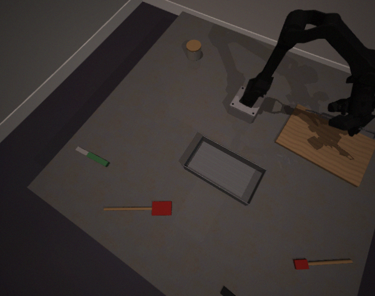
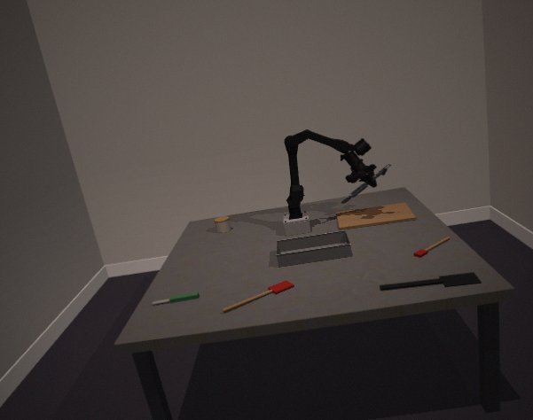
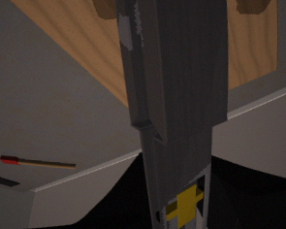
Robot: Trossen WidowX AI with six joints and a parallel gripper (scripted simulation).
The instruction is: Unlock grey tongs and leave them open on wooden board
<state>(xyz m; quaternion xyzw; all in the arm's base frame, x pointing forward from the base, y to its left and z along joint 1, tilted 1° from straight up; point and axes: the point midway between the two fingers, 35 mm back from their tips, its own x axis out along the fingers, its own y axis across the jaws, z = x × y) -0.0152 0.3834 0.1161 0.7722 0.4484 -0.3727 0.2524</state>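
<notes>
Now: gripper tip 1 cm past the yellow lock piece, 2 cm to the left of it and 3 cm below it. Also, from my gripper tip: wooden board: 3 cm behind, 2 cm to the right, 16 cm below; then black spatula: 71 cm ahead, 9 cm to the left, 16 cm below; then roasting tin: 34 cm ahead, 32 cm to the right, 14 cm below.
</notes>
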